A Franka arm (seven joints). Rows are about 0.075 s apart.
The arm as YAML. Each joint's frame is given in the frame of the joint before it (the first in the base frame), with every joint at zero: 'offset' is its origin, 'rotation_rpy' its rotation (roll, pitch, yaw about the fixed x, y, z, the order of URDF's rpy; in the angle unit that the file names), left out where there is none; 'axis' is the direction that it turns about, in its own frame. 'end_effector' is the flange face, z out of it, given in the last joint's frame.
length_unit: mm
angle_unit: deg
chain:
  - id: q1
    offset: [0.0, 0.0, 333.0]
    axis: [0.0, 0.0, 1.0]
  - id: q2
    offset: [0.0, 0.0, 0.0]
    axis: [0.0, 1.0, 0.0]
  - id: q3
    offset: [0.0, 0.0, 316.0]
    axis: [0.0, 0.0, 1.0]
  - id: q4
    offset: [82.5, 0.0, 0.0]
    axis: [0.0, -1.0, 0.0]
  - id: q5
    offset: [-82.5, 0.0, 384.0]
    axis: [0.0, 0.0, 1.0]
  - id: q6
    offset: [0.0, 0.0, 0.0]
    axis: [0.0, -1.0, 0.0]
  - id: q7
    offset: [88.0, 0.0, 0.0]
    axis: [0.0, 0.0, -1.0]
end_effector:
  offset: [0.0, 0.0, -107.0]
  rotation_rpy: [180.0, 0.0, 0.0]
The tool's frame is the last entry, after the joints.
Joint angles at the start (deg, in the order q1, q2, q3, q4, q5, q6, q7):
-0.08 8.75 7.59 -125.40 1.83 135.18 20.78
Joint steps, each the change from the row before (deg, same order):
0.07 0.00 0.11 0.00 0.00 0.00 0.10
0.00 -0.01 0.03 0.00 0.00 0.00 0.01
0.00 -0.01 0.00 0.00 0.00 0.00 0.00
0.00 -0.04 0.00 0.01 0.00 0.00 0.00
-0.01 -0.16 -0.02 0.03 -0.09 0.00 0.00
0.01 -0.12 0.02 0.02 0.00 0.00 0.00
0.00 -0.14 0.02 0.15 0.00 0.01 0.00
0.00 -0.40 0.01 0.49 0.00 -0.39 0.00
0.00 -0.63 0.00 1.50 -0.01 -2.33 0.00
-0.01 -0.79 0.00 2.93 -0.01 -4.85 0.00
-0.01 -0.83 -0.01 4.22 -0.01 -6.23 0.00
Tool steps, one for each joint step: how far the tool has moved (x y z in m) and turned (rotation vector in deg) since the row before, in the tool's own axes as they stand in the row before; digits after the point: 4 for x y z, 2 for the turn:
-0.0007 -0.0016 0.0001 0.02 -0.01 -0.08
-0.0001 -0.0003 -0.0001 0.01 0.01 -0.02
0.0000 0.0000 -0.0001 0.00 0.01 0.00
0.0001 0.0000 -0.0005 0.01 0.05 0.00
0.0003 0.0001 -0.0018 -0.01 0.21 -0.04
0.0000 -0.0004 -0.0013 0.04 0.13 -0.04
0.0007 -0.0006 -0.0024 0.10 0.28 -0.03
0.0019 -0.0011 -0.0068 0.15 0.48 -0.04
0.0035 -0.0021 -0.0135 -0.12 -0.18 -0.07
0.0051 -0.0031 -0.0224 -0.44 -1.05 -0.10
0.0059 -0.0037 -0.0317 -0.46 -1.10 -0.12

